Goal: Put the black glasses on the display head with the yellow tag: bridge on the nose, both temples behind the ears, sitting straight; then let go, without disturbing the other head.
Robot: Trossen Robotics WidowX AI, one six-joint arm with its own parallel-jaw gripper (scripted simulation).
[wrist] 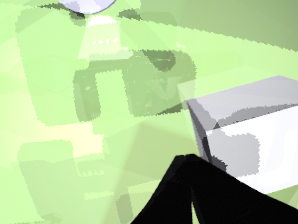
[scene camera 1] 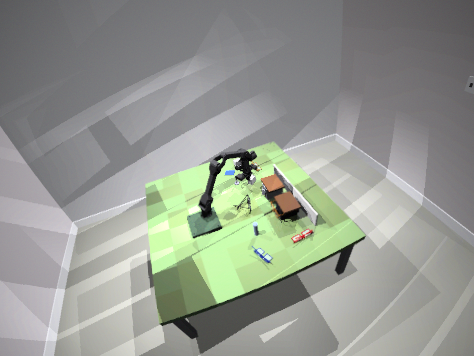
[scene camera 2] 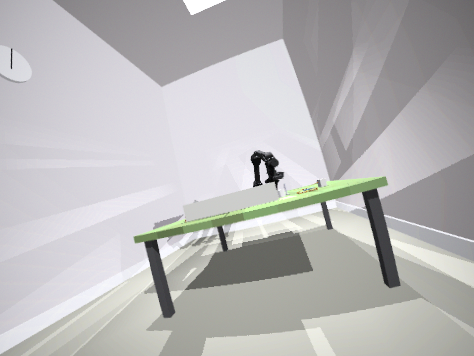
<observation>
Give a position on a white panel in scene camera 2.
266, 193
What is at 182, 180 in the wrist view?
My gripper.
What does my gripper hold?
Nothing.
</observation>
